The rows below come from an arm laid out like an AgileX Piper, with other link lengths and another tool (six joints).
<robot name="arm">
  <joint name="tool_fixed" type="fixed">
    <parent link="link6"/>
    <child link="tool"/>
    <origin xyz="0.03 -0.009 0.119" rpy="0 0.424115 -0.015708"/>
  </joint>
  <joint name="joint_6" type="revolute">
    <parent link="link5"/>
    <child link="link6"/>
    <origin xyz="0 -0.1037 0" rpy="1.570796 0 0"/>
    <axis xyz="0 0 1"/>
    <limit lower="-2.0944" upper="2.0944"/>
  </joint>
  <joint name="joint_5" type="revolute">
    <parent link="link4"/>
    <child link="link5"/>
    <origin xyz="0 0 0" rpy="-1.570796 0 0"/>
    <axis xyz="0 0 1"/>
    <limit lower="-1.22" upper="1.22"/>
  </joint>
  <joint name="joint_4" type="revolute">
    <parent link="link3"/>
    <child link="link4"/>
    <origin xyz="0.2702 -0.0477 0" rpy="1.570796 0 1.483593"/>
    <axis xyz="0 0 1"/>
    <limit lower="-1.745" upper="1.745"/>
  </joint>
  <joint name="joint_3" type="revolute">
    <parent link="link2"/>
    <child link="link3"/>
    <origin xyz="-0.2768 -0.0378 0" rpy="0 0 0"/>
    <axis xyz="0 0 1"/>
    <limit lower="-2.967" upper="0"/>
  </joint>
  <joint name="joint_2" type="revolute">
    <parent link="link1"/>
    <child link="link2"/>
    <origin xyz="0 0 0" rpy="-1.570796 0 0"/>
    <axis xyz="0 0 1"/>
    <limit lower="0" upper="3.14"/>
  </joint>
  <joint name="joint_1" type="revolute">
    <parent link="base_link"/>
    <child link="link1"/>
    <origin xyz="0 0 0.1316" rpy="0 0 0"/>
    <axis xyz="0 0 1"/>
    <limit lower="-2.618" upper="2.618"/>
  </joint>
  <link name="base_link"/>
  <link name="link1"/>
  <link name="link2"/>
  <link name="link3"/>
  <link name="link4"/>
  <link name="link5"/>
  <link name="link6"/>
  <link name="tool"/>
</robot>
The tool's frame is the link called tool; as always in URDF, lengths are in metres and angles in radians.
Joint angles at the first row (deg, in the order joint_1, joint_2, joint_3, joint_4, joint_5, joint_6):
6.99 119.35 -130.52 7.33 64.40 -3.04
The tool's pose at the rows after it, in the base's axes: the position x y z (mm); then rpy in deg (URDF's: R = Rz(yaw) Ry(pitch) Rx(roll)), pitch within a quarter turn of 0, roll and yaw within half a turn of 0:
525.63 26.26 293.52 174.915 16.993 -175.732
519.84 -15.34 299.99 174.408 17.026 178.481
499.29 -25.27 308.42 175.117 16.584 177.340
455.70 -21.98 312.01 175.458 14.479 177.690
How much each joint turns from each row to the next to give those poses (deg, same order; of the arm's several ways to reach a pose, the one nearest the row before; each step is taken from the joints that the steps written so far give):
-6.07 -3.73 -0.06 0.00 4.58 0.86
-4.47 -1.26 0.58 -0.45 0.52 1.43
-0.92 -4.64 5.04 -0.86 0.00 0.18
0.11 -9.11 11.23 -0.23 0.00 -0.29

